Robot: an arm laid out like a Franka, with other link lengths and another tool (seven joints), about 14 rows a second.
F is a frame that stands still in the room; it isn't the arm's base.
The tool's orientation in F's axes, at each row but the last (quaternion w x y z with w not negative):
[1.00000, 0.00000, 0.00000, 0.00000]
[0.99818, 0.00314, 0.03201, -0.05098]
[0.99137, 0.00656, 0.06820, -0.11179]
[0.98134, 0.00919, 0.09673, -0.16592]
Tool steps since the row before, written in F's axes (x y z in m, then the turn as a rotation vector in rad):
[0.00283, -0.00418, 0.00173, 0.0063, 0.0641, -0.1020]
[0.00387, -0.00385, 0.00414, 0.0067, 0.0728, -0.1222]
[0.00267, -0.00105, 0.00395, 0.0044, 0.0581, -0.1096]
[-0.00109, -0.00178, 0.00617, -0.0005, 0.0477, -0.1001]
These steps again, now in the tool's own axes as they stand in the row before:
[0.00283, -0.00418, 0.00173, 0.0063, 0.0641, -0.1020]
[0.00397, -0.00342, 0.00441, 0.0071, 0.0727, -0.1222]
[0.00227, -0.00044, 0.00430, 0.0064, 0.0579, -0.1096]
[-0.00162, -0.00213, 0.00594, 0.0034, 0.0463, -0.1007]

